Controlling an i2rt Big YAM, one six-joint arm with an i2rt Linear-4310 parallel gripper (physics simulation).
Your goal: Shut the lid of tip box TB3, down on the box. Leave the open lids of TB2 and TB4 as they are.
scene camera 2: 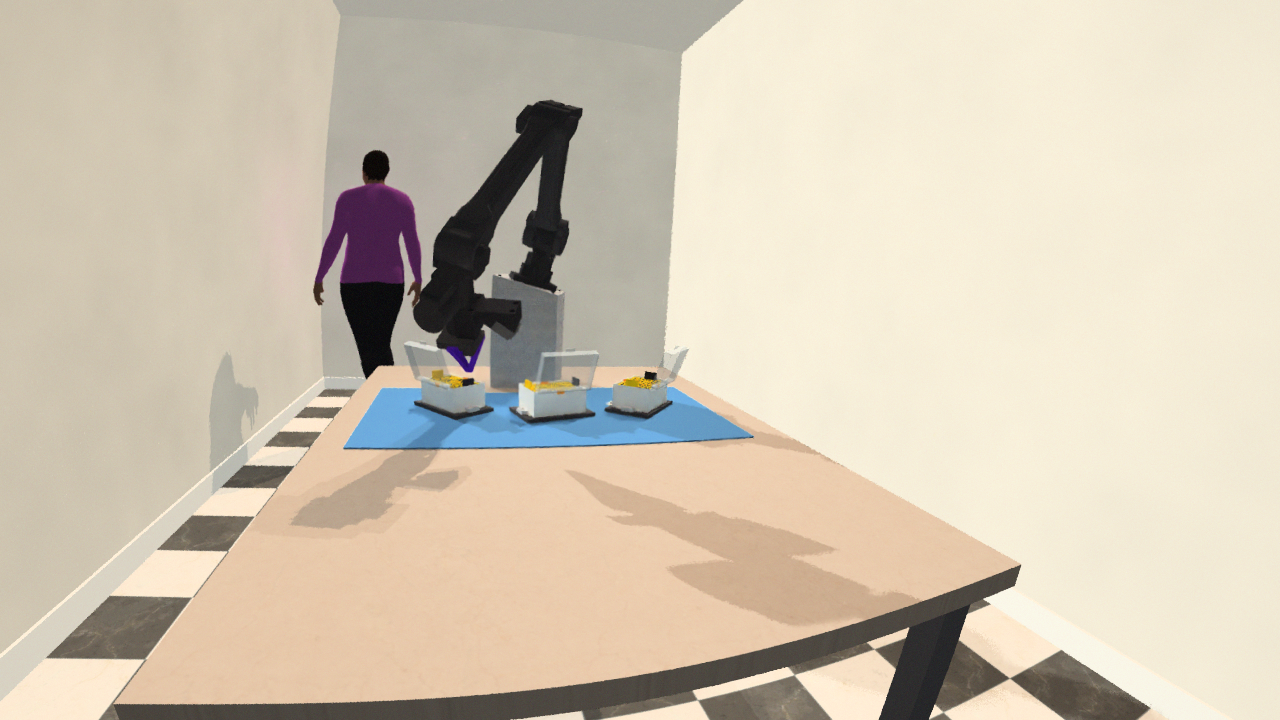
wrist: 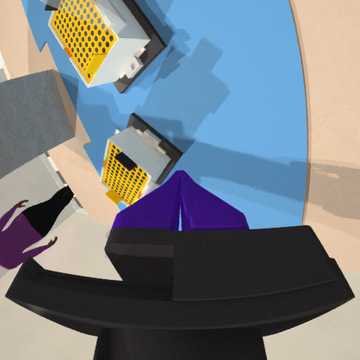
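Note:
Tip box TB3, a white box with a yellow perforated rack and a black piece on top, stands at the left of the three boxes in the scene view. Its clear lid stands open, tilted outward to the left; in the wrist view it is mostly hidden behind the fingers. TB4 stands in the middle with its lid upright. TB2 stands at the right with its lid open. My gripper is shut and empty, its purple tips pointing down above and near TB3.
The boxes stand on dark bases on a blue mat on the table. A grey pedestal stands behind the boxes. A person in purple is beyond the table at the left.

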